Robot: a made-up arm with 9 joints. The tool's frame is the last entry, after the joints. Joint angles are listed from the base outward.
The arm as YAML. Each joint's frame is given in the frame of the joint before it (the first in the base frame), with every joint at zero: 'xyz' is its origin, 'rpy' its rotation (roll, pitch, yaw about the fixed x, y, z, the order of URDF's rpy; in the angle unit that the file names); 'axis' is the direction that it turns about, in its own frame. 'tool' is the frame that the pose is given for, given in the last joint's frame.
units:
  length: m
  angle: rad
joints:
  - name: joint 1
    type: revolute
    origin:
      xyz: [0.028, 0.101, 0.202]
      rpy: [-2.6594, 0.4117, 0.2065]
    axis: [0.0, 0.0, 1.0]
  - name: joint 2
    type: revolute
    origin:
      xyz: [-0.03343, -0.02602, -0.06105]
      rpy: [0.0, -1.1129, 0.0]
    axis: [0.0, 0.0, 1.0]
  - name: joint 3
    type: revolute
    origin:
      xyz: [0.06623, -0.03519, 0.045]
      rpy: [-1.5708, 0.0, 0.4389]
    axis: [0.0, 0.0, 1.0]
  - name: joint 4
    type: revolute
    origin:
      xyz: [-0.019, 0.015, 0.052]
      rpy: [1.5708, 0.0, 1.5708]
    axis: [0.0, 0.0, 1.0]
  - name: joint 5
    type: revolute
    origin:
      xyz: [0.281, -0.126, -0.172]
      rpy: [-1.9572, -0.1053, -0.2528]
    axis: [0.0, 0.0, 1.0]
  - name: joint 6
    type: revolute
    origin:
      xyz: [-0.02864, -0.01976, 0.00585]
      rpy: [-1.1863, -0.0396, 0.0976]
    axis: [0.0, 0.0, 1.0]
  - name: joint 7
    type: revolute
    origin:
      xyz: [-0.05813, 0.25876, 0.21]
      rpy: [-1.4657, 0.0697, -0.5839]
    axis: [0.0, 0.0, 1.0]
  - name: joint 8
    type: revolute
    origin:
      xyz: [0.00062, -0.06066, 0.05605]
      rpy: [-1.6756, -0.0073, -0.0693]
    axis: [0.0, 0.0, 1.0]
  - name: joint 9
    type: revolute
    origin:
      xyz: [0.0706, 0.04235, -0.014]
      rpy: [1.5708, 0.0, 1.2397]
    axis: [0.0, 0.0, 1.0]
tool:
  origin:
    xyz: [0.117, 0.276, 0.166]
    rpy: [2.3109, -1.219, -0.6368]
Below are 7 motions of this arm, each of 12 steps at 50 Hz.
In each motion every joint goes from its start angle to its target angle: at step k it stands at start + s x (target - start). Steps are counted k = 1, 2, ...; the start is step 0. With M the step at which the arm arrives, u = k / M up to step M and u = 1 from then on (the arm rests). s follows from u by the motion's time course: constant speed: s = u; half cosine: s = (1 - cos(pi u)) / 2; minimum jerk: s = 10 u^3 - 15 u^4 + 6 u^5.
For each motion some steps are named. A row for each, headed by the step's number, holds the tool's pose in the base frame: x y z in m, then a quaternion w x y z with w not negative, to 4 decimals.
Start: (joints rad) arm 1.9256 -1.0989 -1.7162 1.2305 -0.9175 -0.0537 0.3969 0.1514 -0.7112
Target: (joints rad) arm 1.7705 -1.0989 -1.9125 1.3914 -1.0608 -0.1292 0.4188 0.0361 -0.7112
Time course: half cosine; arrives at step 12
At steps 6, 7, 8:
6: -0.1574 -0.0424 -0.0097 0.3116 -0.2507 -0.9025 0.1601
7: -0.1572 -0.0348 -0.0113 0.3261 -0.2380 -0.9028 0.1482
8: -0.1571 -0.0279 -0.0122 0.3396 -0.2256 -0.9027 0.1377

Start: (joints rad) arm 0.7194 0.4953 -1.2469 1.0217 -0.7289 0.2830 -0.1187 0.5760 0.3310
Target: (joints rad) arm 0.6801 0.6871 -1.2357 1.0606 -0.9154 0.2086 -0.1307 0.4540 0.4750
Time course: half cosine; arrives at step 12
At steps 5, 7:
5: 0.0021 -0.2998 0.1708 0.0801 0.6008 -0.2286 0.7618
7: -0.0095 -0.3135 0.1861 0.1014 0.6017 -0.1982 0.7670

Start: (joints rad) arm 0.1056 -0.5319 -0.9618 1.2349 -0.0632 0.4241 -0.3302 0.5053 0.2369
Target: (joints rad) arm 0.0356 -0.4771 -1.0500 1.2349 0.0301 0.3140 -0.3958 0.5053 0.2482
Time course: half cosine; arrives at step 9
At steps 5, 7, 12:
5: 0.3436 -0.0581 0.0176 0.7572 -0.1644 0.1623 -0.6110
7: 0.3495 -0.0556 0.0145 0.7655 -0.1808 0.1397 -0.6015
12: 0.3518 -0.0545 0.0133 0.7686 -0.1871 0.1307 -0.5976

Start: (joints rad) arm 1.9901 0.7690 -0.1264 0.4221 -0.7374 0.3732 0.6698 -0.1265 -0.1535
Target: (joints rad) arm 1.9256 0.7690 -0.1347 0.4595 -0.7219 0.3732 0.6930 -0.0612 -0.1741
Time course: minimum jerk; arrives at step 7
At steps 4, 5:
4: 0.0669 -0.1429 0.1062 0.0583 0.2445 -0.4693 0.8465
5: 0.0737 -0.1397 0.1095 0.0588 0.2474 -0.4689 0.8458

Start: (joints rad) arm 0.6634 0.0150 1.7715 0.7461 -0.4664 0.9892 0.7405 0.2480 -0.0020
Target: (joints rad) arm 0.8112 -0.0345 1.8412 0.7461 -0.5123 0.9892 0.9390 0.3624 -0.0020
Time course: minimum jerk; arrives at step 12
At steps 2, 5, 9, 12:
2: -0.1103 0.2954 0.3425 0.9215 -0.0393 -0.3173 -0.2203
5: -0.1184 0.3007 0.3193 0.9220 -0.0442 -0.2899 -0.2529
9: -0.1355 0.3127 0.2799 0.9179 -0.0542 -0.2416 -0.3100
12: -0.1391 0.3154 0.2728 0.9165 -0.0562 -0.2325 -0.3207

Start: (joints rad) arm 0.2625 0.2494 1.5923 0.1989 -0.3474 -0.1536 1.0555 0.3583 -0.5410
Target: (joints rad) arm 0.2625 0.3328 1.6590 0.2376 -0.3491 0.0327 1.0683 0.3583 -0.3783
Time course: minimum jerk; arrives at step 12
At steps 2, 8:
2: -0.1690 0.3031 0.3254 0.9138 -0.0892 -0.1808 -0.3526
8: -0.1695 0.3042 0.2881 0.9235 -0.0984 -0.2096 -0.3057

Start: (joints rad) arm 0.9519 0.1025 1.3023 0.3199 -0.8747 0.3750 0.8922 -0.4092 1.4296
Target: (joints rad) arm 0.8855 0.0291 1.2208 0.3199 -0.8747 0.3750 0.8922 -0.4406 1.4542
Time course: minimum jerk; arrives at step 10
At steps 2, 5, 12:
2: 0.4998 0.7932 0.3891 0.5644 0.6777 0.0320 -0.4703
5: 0.4991 0.7873 0.4343 0.5425 0.7011 0.0445 -0.4606
12: 0.4967 0.7781 0.4850 0.5169 0.7264 0.0597 -0.4490

